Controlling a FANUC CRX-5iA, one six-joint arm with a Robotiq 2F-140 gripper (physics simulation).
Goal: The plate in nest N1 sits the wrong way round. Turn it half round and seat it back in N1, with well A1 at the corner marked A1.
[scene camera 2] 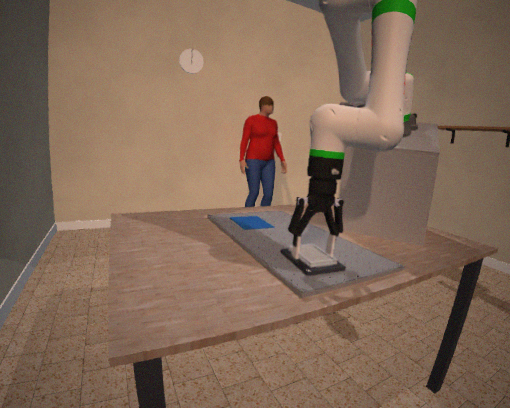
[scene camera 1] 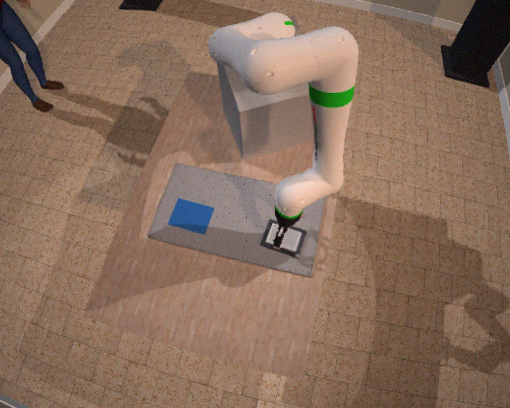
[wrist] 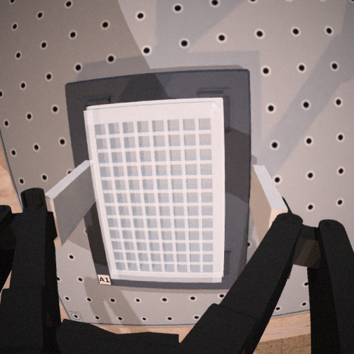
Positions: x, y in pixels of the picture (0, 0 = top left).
Labels:
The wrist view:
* gripper: 171, 181
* white well plate: 157, 166

